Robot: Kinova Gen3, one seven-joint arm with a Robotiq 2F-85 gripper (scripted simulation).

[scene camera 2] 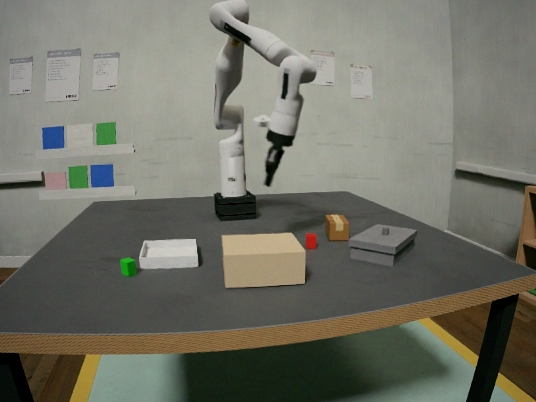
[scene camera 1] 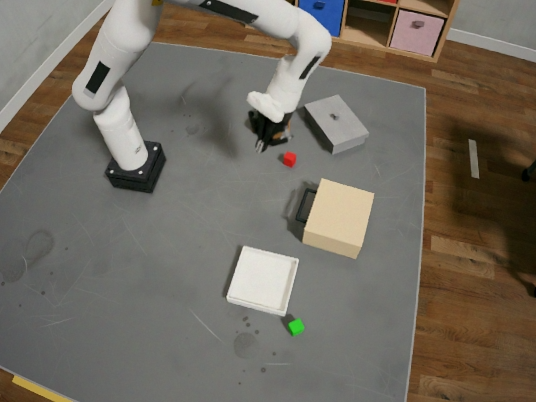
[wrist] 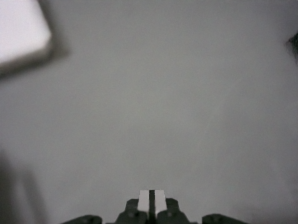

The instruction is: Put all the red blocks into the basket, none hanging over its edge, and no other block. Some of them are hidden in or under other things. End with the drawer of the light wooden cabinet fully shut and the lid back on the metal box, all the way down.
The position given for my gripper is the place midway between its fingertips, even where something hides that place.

I see my gripper (scene camera 1: 260, 149), a light wooden cabinet (scene camera 2: 255, 260) and a white basket (scene camera 1: 263, 280).
The light wooden cabinet also shows in scene camera 1 (scene camera 1: 338, 220). The white basket also shows in scene camera 2 (scene camera 2: 174, 252). My gripper is seen too in scene camera 2 (scene camera 2: 268, 185) and in the wrist view (wrist: 152, 206). The wrist view does not show the light wooden cabinet: it is out of frame.
